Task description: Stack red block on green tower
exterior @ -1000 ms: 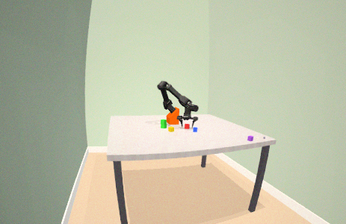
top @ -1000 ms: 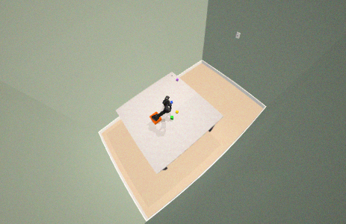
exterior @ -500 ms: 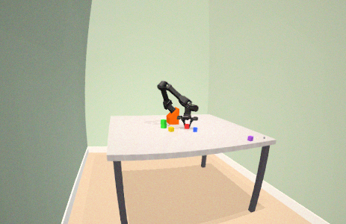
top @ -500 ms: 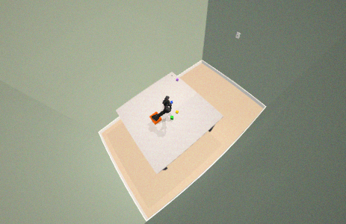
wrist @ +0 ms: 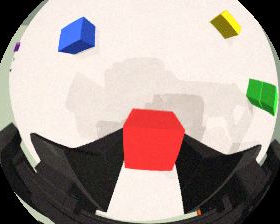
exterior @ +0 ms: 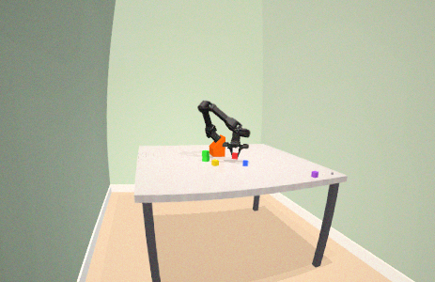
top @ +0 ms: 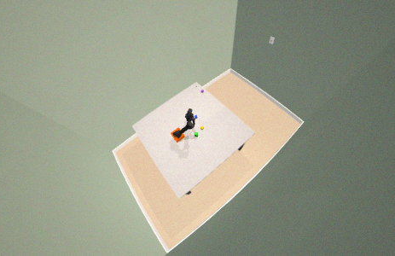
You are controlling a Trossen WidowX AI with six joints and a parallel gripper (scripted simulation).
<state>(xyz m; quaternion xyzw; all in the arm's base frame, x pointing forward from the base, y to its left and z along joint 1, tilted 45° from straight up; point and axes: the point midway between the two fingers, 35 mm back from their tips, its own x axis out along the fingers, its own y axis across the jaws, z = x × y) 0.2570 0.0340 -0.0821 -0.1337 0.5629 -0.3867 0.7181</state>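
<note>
Now: gripper tip 13 cm short of the blue block, 4 cm to the right of it and 1 cm above it. The rest, counted from my gripper tip: red block: 1 cm above; then yellow block: 10 cm ahead, 16 cm to the right, 1 cm below; then purple block: 48 cm ahead, 40 cm to the left, 1 cm below.
</note>
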